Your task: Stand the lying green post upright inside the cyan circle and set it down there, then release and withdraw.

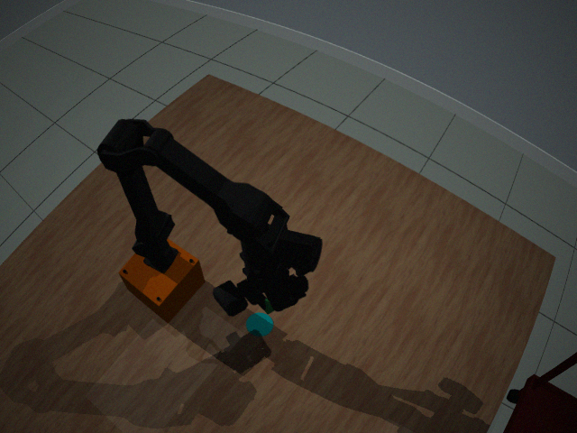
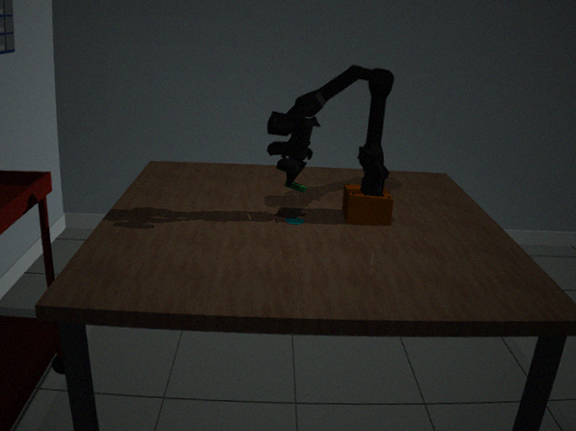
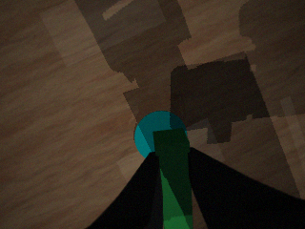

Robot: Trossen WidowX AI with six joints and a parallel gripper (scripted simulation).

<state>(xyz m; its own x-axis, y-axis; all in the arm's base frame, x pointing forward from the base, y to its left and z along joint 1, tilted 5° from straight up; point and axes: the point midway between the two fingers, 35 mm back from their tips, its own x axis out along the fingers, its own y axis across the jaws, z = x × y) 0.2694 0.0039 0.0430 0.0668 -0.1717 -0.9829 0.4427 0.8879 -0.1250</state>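
Right now the cyan circle is 20 mm behind my gripper tip and 120 mm below it. The rest, counted from my gripper tip: green post: 20 mm behind, 10 mm to the left.
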